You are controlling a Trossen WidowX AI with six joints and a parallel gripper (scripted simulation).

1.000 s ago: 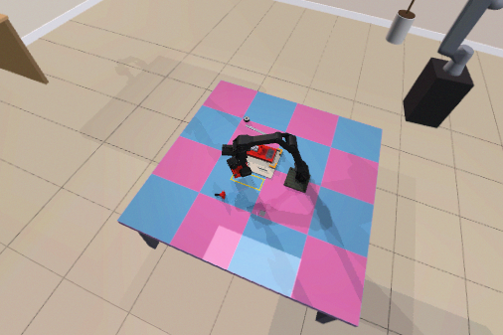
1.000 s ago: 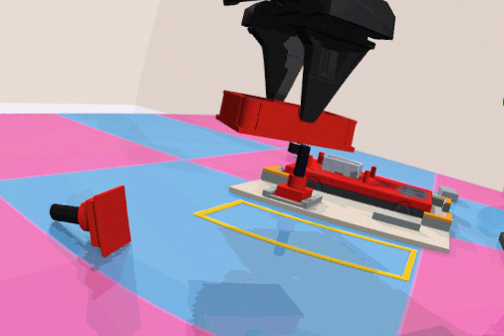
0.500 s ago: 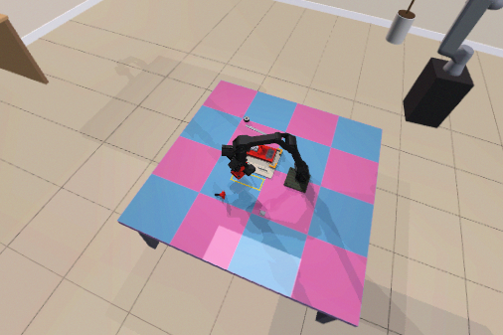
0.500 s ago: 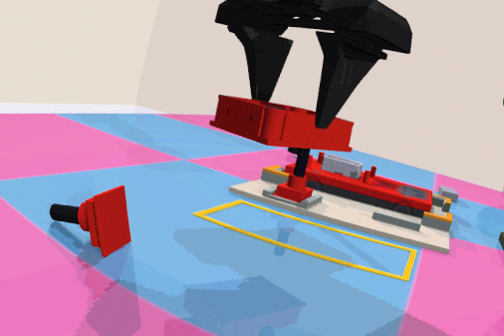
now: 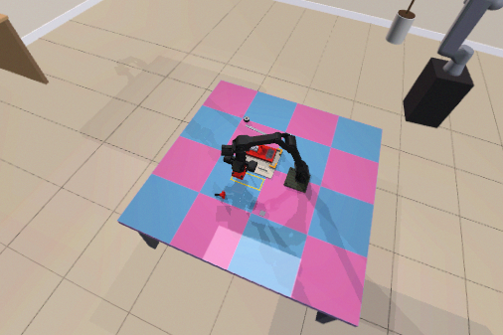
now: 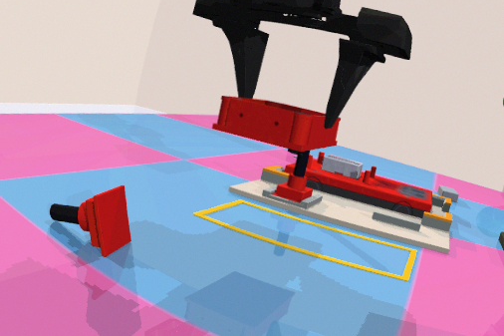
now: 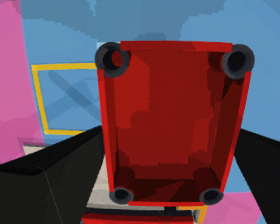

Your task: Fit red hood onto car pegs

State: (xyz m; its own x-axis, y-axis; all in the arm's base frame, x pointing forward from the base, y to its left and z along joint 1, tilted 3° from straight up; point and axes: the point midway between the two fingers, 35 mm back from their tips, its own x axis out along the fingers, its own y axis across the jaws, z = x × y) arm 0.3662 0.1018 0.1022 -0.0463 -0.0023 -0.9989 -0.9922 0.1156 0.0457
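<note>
The red hood lies 1 cm below my gripper tip. Also, from my gripper tip: grey jig: 19 cm to the right, 8 cm below, 7 cm behind; grey engine block: 22 cm to the right, 7 cm below, 3 cm behind.
</note>
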